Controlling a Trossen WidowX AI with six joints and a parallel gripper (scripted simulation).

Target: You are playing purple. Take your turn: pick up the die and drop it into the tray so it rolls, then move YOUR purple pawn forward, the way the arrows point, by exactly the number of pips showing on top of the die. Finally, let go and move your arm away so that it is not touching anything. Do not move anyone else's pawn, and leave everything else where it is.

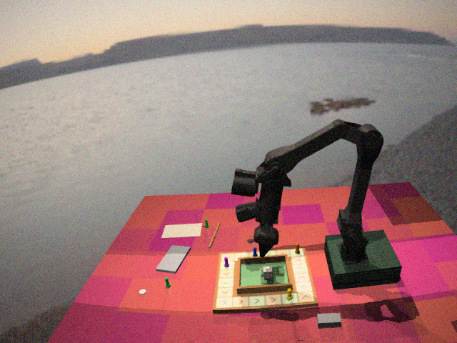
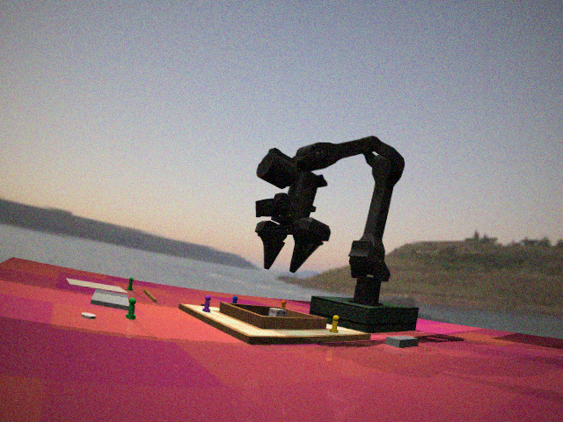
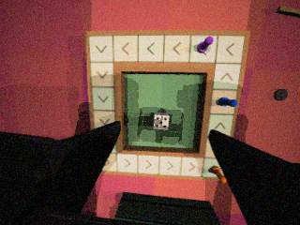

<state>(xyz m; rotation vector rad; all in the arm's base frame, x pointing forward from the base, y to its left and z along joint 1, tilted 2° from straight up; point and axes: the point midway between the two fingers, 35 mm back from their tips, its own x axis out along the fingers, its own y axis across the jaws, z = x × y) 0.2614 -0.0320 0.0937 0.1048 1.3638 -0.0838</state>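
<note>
My gripper tip is 110 mm short of the purple pawn, 90 mm above it and 70 mm to the left of it. Round my gripper tip: blue pawn (110 mm to the right, 90 mm below, 10 mm ahead); then white die (90 mm below, 10 mm behind); then green tray (110 mm below).
</note>
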